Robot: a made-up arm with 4 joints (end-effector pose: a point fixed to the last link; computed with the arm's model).
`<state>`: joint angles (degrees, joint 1 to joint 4).
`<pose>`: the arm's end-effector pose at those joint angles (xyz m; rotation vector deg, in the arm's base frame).
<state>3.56 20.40 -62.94 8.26</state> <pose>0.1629 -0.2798 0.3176 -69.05 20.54 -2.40</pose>
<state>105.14 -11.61 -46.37 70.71</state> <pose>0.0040 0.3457 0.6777 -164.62 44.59 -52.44</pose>
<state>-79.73 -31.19 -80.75 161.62</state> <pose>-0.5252 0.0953 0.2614 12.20 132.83 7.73</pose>
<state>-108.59 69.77 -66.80 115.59</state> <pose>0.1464 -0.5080 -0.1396 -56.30 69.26 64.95</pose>
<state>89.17 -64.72 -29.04 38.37</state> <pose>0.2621 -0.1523 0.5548 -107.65 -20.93 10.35</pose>
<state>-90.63 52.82 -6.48 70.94</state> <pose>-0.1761 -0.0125 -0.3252 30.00 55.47 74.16</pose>
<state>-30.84 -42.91 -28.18 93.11</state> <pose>-0.2377 -0.1335 -0.2872 -9.21 44.59 -17.32</pose>
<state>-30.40 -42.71 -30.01 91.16</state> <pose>-0.2377 -0.1379 -0.2787 -10.07 43.63 -19.45</pose>
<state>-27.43 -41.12 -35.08 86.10</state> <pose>-0.2467 -0.1669 -0.2354 -14.93 42.06 -24.95</pose>
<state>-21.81 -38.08 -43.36 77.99</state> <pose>-0.2580 -0.2162 -0.1475 -24.95 38.98 -32.95</pose>
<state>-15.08 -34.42 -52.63 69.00</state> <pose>-0.2594 -0.2606 -0.0303 -38.23 34.27 -40.14</pose>
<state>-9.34 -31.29 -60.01 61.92</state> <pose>-0.2498 -0.2812 0.0761 -50.24 29.69 -44.17</pose>
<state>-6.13 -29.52 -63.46 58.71</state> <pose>-0.2418 -0.2851 0.1339 -56.78 27.55 -45.37</pose>
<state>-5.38 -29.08 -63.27 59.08</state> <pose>-0.2430 -0.2859 0.1424 -57.60 28.19 -45.12</pose>
